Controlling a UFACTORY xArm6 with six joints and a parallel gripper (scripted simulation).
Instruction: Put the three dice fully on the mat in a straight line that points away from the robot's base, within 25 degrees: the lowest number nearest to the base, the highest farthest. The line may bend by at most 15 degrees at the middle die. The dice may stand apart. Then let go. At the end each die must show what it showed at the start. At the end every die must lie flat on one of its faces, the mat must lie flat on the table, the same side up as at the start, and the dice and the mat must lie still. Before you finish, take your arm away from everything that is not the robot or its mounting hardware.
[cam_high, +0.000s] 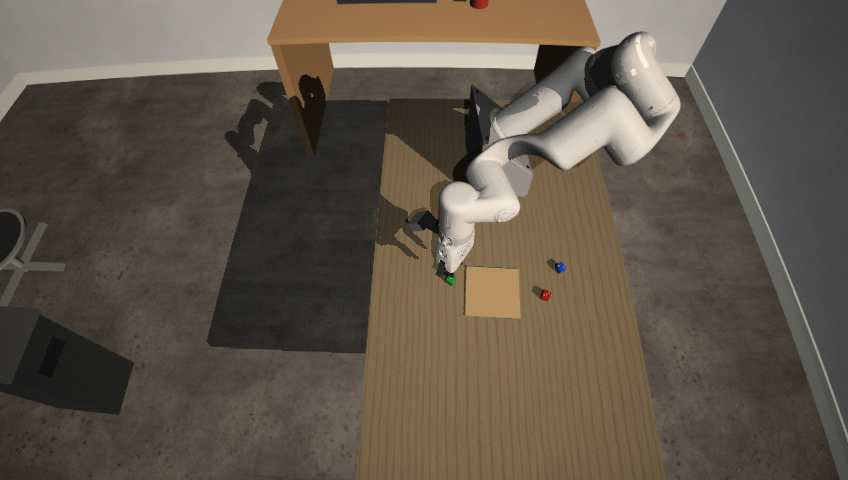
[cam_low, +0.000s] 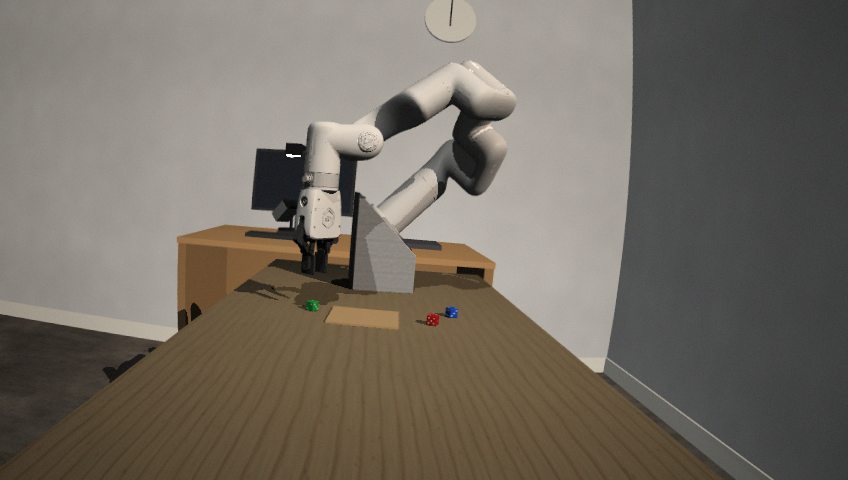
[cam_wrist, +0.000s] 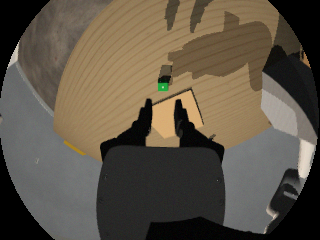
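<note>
My gripper is now 9 cm above the green die. The rest, counted from my hand: red die (25 cm to the left, 9 cm below, 2 cm ahead); tan mat (11 cm to the left, 10 cm below, 2 cm ahead); blue die (29 cm to the left, 9 cm below, 6 cm behind).
</note>
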